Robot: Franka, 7 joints.
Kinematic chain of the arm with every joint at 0, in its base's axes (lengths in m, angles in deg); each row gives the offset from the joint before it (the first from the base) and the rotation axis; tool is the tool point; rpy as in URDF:
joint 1: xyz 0 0 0.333 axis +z
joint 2: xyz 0 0 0 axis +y
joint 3: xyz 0 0 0.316 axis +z
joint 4: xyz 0.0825 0 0 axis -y
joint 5: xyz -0.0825 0 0.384 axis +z
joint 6: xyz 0 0 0 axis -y
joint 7: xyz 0.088 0 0 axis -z
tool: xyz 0 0 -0.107 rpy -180 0 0
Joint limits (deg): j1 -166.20..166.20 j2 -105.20..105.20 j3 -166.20..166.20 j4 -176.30..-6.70 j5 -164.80..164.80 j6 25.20..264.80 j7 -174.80..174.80
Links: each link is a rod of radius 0.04 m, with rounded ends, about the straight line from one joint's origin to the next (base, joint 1, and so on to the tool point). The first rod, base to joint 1, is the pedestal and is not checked.
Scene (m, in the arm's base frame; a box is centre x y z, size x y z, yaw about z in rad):
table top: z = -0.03
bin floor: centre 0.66 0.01 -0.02 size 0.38 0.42 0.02 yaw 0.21
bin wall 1: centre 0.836 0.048 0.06 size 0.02 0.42 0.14 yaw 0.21
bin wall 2: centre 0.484 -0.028 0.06 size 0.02 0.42 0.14 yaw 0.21
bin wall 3: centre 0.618 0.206 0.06 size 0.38 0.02 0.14 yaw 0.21
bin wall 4: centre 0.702 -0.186 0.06 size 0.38 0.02 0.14 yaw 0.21
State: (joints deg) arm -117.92 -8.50 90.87 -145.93 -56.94 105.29 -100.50
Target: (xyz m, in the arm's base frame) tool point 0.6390 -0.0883 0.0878
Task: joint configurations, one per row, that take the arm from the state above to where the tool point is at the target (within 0.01 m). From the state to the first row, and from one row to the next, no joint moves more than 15 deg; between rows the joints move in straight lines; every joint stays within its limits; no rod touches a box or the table.
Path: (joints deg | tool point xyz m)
1: -122.55 -20.65 98.95 -136.06 -57.40 110.42 -100.50 | 0.3987 -0.2451 0.3134
2: -127.19 -32.81 107.02 -126.20 -57.87 115.54 -100.50 | 0.4830 -0.2163 0.3231
3: -131.82 -44.96 115.10 -116.33 -58.33 120.67 -100.50 | 0.5593 -0.1733 0.2869
4: -136.45 -57.12 123.17 -106.47 -58.80 125.79 -100.50 | 0.6150 -0.1281 0.2050
5: -141.08 -69.27 131.25 -96.60 -59.26 130.92 -100.50 | 0.6390 -0.0882 0.0878

